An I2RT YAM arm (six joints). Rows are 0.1 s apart.
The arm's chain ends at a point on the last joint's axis. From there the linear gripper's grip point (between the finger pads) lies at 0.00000 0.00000 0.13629 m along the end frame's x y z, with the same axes.
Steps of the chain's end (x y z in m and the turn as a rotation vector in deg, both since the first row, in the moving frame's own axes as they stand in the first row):
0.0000 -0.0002 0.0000 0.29 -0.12 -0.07
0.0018 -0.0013 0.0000 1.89 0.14 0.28
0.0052 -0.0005 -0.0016 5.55 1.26 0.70
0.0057 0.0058 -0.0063 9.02 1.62 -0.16
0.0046 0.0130 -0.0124 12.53 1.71 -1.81
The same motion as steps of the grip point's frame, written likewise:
-0.0003 -0.0009 0.0000 0.29 -0.12 -0.07
0.0021 -0.0058 -0.0001 1.89 0.14 0.28
0.0083 -0.0137 -0.0023 5.55 1.26 0.70
0.0095 -0.0156 -0.0080 9.02 1.62 -0.16
0.0082 -0.0166 -0.0157 12.53 1.71 -1.81

